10 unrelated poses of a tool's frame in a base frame.
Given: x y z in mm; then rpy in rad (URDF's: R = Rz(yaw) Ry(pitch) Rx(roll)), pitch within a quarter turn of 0, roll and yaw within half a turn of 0.
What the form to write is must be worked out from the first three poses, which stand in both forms.
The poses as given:
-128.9 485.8 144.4 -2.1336 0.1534 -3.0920
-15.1 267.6 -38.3 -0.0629 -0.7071 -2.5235
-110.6 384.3 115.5 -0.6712 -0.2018 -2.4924
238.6 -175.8 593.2 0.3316 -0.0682 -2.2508
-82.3 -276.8 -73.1 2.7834 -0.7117 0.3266
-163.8 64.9 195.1 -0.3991 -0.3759 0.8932
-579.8 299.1 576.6 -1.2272 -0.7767 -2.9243
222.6 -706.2 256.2 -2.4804 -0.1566 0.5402
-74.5 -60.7 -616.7 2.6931 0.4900 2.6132
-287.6 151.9 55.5 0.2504 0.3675 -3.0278
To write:
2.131 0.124 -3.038 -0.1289 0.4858 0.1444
-0.404 0.600 -2.420 -0.0151 0.2676 -0.0383
0.481 0.525 -2.695 -0.1106 0.3843 0.1155
-0.264 -0.214 -2.268 0.2386 -0.1758 0.5932
2.952 0.764 -0.116 -0.0823 -0.2768 -0.0731
0.023 -0.541 0.823 -0.1638 0.0649 0.1951
1.301 0.448 2.454 -0.5798 0.2991 0.5766
-2.494 -0.212 -0.523 0.2226 -0.7062 0.2562
-2.942 0.625 -2.792 -0.0745 -0.0607 -0.6167
-0.225 -0.383 -3.118 -0.2876 0.1519 0.0555

